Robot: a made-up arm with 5 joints. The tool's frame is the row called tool. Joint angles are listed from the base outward.
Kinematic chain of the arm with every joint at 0, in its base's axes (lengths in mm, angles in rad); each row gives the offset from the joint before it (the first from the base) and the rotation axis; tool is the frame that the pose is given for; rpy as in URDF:
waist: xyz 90 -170 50 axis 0.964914 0.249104 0.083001
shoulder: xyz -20 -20 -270 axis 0.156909 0.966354 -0.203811
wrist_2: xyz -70 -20 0 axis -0.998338 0.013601 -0.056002
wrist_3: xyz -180 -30 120 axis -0.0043 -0.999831 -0.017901
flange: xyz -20 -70 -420 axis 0.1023 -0.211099 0.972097
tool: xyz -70 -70 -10 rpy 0 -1.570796 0
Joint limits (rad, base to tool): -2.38..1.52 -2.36..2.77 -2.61..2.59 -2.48..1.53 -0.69..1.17
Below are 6 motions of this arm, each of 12 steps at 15 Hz.
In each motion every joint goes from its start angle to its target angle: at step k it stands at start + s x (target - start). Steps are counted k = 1, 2, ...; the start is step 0. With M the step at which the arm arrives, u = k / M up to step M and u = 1 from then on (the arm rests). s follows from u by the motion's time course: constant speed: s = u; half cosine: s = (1 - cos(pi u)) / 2; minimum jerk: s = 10 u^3 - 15 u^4 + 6 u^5.
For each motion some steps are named. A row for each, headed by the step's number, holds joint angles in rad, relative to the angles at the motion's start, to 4 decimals.
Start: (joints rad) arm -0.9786 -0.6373 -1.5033 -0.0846 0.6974
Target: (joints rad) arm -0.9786 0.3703 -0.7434 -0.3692 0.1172
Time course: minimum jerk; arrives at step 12
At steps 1, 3, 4, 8, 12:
1: 0.0000 0.0051 0.0039 -0.0014 -0.0030
3: 0.0000 0.1043 0.0787 -0.0295 -0.0601
4: 0.0000 0.2115 0.1595 -0.0597 -0.1218
8: 0.0000 0.7961 0.6004 -0.2249 -0.4584
12: 0.0000 1.0076 0.7599 -0.2846 -0.5802

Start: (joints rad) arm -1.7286 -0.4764 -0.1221 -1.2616 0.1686
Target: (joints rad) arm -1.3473 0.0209 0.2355 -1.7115 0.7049
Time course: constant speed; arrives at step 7
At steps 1, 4, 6, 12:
1: 0.0545 0.0710 0.0511 -0.0643 0.0766
4: 0.2179 0.2842 0.2043 -0.2571 0.3065
6: 0.3268 0.4263 0.3065 -0.3856 0.4597
12: 0.3813 0.4973 0.3576 -0.4499 0.5363

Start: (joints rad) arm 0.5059 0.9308 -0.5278 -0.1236 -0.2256
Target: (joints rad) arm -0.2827 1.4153 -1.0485 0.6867 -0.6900
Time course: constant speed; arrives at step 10
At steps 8, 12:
8: -0.6309 0.3876 -0.4166 0.6482 -0.3715
12: -0.7886 0.4845 -0.5207 0.8103 -0.4644

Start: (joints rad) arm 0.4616 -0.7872 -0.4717 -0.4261 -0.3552
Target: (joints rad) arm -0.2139 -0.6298 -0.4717 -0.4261 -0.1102
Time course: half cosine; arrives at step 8
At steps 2, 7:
2: -0.0989 0.0231 0.0000 0.0000 0.0359
7: -0.6498 0.1514 0.0000 0.0000 0.2357

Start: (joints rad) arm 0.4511 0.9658 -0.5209 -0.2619 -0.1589
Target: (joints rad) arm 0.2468 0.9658 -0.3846 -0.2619 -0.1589
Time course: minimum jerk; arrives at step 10
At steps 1, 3, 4, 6, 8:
1: -0.0017 0.0000 0.0012 0.0000 0.0000
3: -0.0333 0.0000 0.0222 0.0000 0.0000
4: -0.0649 0.0000 0.0433 0.0000 0.0000
6: -0.1394 0.0000 0.0930 0.0000 0.0000
8: -0.1925 0.0000 0.1284 0.0000 0.0000

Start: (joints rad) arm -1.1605 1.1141 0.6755 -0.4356 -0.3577
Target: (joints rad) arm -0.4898 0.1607 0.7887 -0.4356 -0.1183
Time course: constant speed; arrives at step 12
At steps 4, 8, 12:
4: 0.2236 -0.3178 0.0377 0.0000 0.0798
8: 0.4471 -0.6356 0.0755 0.0000 0.1596
12: 0.6707 -0.9534 0.1132 0.0000 0.2394

